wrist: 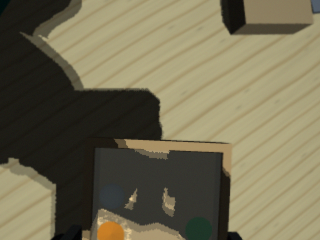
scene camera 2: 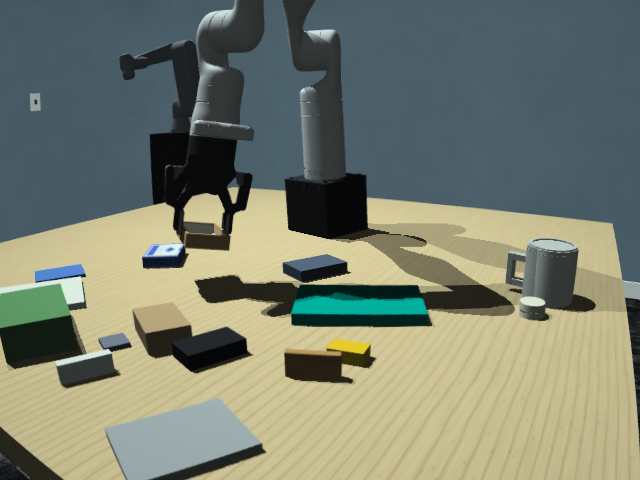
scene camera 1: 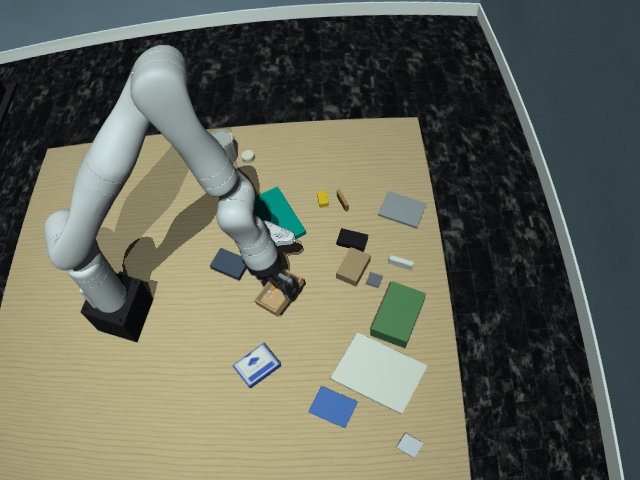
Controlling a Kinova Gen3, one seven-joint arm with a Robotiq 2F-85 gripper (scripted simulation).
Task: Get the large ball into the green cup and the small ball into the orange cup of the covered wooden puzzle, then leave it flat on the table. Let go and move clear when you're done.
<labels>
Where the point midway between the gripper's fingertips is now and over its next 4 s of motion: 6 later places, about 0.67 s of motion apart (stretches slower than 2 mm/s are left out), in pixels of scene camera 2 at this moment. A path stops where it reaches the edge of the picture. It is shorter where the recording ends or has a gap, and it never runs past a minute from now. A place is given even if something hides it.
My gripper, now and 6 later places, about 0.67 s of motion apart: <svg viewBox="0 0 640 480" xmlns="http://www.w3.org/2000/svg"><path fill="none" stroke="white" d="M201 235L214 235L211 237L209 235L208 236L208 236L210 237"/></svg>
</labels>
